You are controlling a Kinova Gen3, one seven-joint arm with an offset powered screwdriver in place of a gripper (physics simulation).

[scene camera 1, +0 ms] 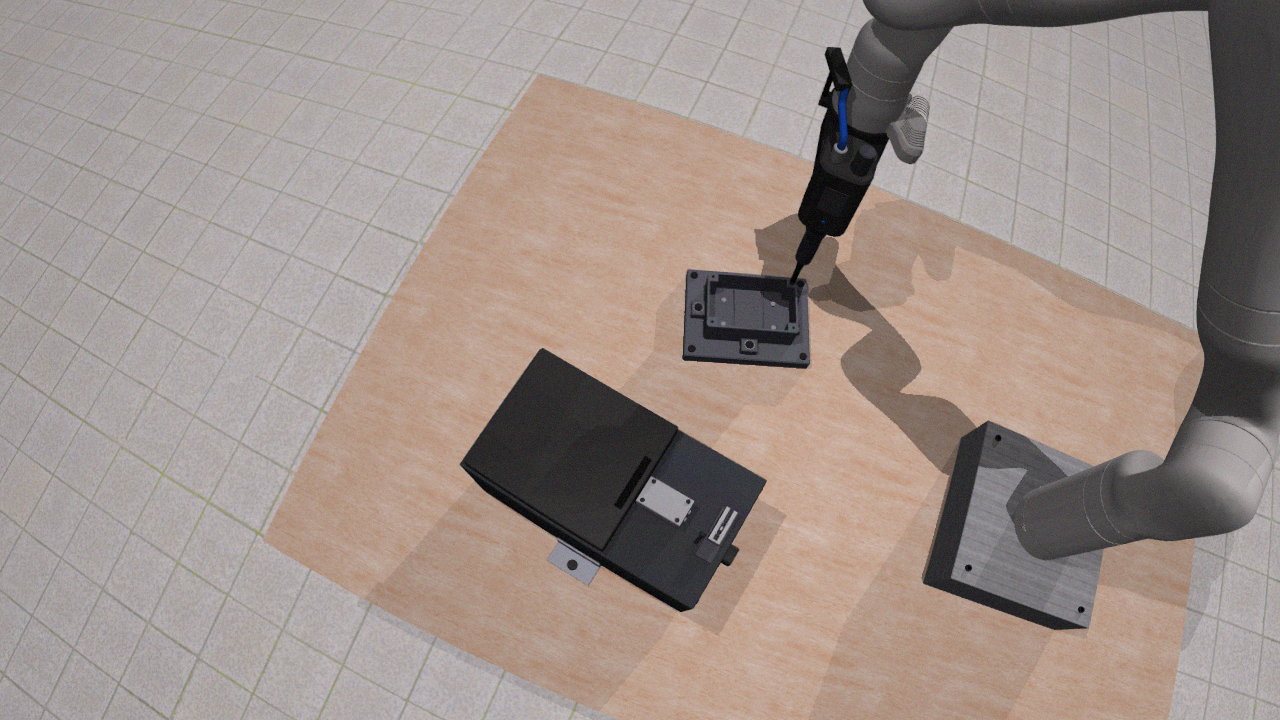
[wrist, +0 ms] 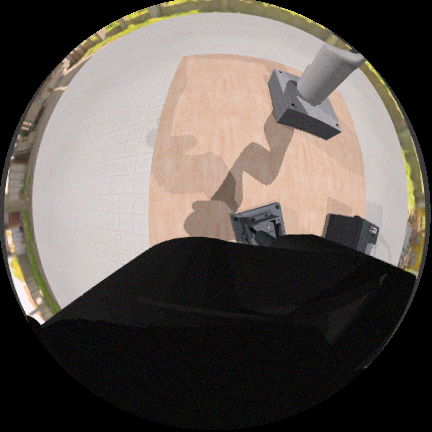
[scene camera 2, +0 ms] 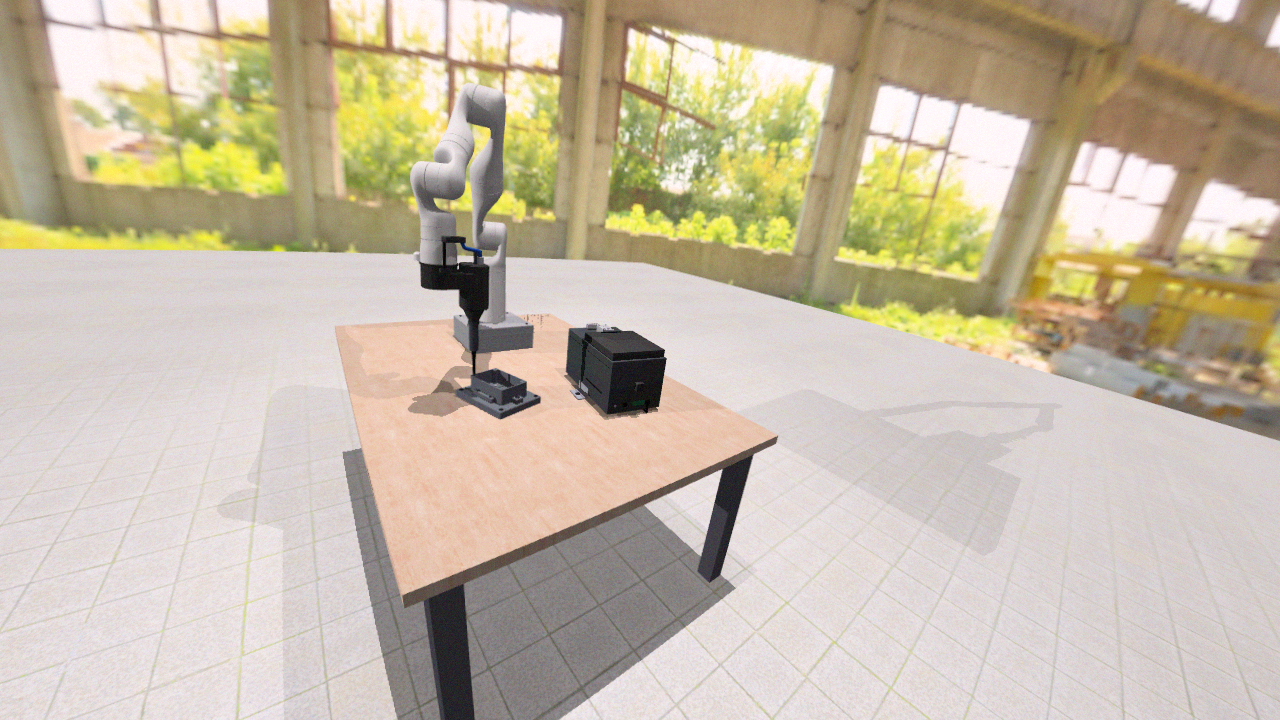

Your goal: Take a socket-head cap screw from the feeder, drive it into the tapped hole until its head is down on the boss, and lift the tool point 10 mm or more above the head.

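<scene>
My gripper, a black powered screwdriver (scene camera 1: 793, 282) (scene camera 2: 474, 372), points down with its thin tip at the far right corner of the housing's raised walls in scene camera 1. Whether the tip touches that corner boss is too small to tell. No screw can be made out at the tip, and the tapped hole under it is hidden. The dark grey housing (scene camera 1: 720, 352) (scene camera 2: 494, 408) (wrist: 245, 213) lies flat on the table, with an open rectangular box on its flange. In the wrist view the black tool body hides part of it. The black screw feeder (scene camera 1: 572, 438) (scene camera 2: 637, 383) (wrist: 344, 230) stands apart from the tip.
The arm's grey base block (scene camera 1: 1020, 577) (scene camera 2: 501, 338) (wrist: 312, 120) stands on the wooden table (scene camera 1: 501, 223) (scene camera 2: 537, 483) (wrist: 210, 95). A small metal tab (scene camera 1: 572, 565) sticks out from the feeder's side. The housing lies between the feeder and the table edge nearest the tool.
</scene>
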